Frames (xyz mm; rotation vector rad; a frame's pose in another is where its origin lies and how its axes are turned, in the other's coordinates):
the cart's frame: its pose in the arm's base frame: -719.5 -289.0 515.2 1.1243 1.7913 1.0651
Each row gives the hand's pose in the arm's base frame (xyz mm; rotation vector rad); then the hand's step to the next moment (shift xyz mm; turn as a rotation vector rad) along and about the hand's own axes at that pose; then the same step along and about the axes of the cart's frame.
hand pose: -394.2 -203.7 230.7 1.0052 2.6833 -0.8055
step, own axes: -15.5 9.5 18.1 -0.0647 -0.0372 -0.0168
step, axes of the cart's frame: -15.0 -11.1 17.6 -0.0638 0.0413 -0.0088
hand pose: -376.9 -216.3 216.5 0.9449 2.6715 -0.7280
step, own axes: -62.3 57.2 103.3 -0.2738 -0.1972 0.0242
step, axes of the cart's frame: -59.5 -66.7 99.2 -0.3227 0.0874 -0.0515
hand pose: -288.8 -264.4 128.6 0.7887 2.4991 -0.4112
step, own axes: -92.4 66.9 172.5 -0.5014 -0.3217 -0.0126
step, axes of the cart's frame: -94.7 -61.4 173.3 -0.5481 0.2144 -0.0930
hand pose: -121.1 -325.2 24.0 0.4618 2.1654 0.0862
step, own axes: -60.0 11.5 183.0 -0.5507 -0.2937 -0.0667
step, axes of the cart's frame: -77.5 -9.2 176.4 -0.5447 0.2857 -0.1253
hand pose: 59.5 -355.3 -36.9 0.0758 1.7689 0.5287
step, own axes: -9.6 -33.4 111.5 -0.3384 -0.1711 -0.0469
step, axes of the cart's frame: -32.4 13.8 111.3 -0.3268 0.1793 -0.0839
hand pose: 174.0 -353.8 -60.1 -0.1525 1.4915 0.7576
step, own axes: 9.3 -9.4 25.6 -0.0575 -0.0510 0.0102
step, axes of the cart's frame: 2.2 2.1 28.7 -0.0701 0.0316 0.0102
